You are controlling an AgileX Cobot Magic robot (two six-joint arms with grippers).
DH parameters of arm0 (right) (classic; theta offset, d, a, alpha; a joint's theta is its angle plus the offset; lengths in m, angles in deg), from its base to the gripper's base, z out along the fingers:
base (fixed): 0 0 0 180
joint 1: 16.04 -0.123 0 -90
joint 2: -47.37 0 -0.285 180
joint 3: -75.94 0 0.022 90
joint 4: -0.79 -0.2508 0 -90
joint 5: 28.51 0 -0.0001 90
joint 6: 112.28 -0.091 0 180
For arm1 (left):
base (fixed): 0 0 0 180
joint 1: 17.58 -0.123 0 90
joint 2: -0.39 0 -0.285 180
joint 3: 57.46 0 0.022 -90
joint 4: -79.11 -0.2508 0 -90
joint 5: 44.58 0 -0.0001 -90
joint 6: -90.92 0.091 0 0
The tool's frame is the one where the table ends.
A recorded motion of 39 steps. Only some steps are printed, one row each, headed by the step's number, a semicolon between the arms.
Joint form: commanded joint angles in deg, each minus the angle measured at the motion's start. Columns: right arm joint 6, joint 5, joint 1, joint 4, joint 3, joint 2; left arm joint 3, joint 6, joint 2, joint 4, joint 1, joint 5.
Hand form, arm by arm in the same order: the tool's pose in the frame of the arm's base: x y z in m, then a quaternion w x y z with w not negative. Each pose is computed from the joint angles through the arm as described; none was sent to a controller.
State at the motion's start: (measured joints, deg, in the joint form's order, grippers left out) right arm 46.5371 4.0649 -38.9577 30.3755 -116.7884 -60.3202; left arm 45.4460 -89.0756 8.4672 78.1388 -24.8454 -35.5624
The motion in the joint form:
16: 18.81 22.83 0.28 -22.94 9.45 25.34; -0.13 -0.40 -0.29 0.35 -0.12 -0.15
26: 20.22 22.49 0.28 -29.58 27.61 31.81; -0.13 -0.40 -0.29 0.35 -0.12 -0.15
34: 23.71 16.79 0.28 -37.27 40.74 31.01; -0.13 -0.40 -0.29 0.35 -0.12 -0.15
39: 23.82 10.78 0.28 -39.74 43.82 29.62; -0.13 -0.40 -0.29 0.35 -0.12 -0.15
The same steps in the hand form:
16: 0.2515 0.0955 0.4113 0.38937 -0.17365 0.90412 0.02825; 0.0559 0.0074 0.1991 0.68123 -0.04624 0.72916 0.04588
26: 0.2147 0.0895 0.3427 0.28762 -0.17974 0.93881 0.06004; 0.0559 0.0074 0.1991 0.68123 -0.04624 0.72916 0.04588
34: 0.2017 0.0941 0.2767 0.21016 -0.18144 0.95572 0.09754; 0.0559 0.0074 0.1991 0.68123 -0.04624 0.72916 0.04588
39: 0.2057 0.0977 0.2605 0.22011 -0.16477 0.95464 0.11426; 0.0559 0.0074 0.1991 0.68123 -0.04624 0.72916 0.04588

